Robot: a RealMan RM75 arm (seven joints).
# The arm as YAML. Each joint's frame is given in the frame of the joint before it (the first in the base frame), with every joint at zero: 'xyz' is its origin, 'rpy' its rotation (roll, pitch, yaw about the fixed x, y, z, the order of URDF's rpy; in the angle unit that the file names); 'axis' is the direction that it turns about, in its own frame. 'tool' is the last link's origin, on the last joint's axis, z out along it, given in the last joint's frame.
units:
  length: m
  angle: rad
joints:
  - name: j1
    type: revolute
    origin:
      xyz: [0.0, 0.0, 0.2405]
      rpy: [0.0, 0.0, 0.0]
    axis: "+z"
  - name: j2
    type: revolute
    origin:
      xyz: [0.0, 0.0, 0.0]
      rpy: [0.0, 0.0, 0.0]
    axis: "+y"
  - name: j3
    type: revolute
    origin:
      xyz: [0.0, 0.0, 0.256]
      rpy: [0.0, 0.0, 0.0]
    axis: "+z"
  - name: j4
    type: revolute
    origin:
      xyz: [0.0, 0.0, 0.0]
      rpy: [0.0, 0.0, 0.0]
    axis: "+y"
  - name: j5
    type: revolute
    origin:
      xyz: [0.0, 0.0, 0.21]
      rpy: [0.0, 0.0, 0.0]
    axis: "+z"
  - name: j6
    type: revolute
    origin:
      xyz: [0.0, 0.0, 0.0]
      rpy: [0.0, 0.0, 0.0]
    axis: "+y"
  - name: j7
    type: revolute
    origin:
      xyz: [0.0, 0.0, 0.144]
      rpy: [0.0, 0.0, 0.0]
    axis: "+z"
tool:
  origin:
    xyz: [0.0, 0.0, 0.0]
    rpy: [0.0, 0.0, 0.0]
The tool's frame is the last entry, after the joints.
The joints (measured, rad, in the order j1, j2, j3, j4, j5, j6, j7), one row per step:
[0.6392 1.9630 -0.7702 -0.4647 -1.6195 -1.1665 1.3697]
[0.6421 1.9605 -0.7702 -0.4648 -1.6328 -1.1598 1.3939]
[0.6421 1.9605 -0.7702 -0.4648 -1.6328 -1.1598 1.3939]
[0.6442 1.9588 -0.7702 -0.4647 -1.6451 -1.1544 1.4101]
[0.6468 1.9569 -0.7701 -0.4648 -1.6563 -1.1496 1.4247]
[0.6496 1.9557 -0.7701 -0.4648 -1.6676 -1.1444 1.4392]
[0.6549 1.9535 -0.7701 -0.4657 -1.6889 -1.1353 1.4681]
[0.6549 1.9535 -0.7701 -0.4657 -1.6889 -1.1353 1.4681]
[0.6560 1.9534 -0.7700 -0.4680 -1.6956 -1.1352 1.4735]
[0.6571 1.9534 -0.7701 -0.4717 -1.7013 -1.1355 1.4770]
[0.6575 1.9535 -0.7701 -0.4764 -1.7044 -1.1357 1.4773]
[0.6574 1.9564 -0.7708 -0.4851 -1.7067 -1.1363 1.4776]
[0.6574 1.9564 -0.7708 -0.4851 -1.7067 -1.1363 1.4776]
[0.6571 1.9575 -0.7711 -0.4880 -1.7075 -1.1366 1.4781]
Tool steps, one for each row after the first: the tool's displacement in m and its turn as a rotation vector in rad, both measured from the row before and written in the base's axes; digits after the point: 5 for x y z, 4 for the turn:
[0.00089 0.00090 0.00011 -0.0105 0.0009 -0.0170]
[0.00000 0.00000 0.00000 0.0000 0.0000 0.0000]
[0.00091 0.00052 -0.00022 -0.0084 -0.0026 -0.0119]
[0.00058 0.00071 0.00004 -0.0070 -0.0028 -0.0100]
[0.00045 0.00070 -0.00029 -0.0072 -0.0026 -0.0101]
[0.00065 0.00136 -0.00037 -0.0133 -0.0040 -0.0191]
[0.00000 0.00000 0.00000 0.0000 0.0000 0.0000]
[-0.00021 0.00021 -0.00005 -0.0036 -0.0029 -0.0010]
[-0.00054 0.00037 0.00023 -0.0020 -0.0038 0.0015]
[-0.00058 0.00045 0.00064 0.0010 -0.0041 0.0035]
[-0.00149 0.00041 0.00011 0.0016 -0.0031 0.0060]
[0.00000 0.00000 0.00000 0.0000 0.0000 0.0000]
[-0.00042 0.00004 -0.00004 0.0002 -0.0007 0.0016]

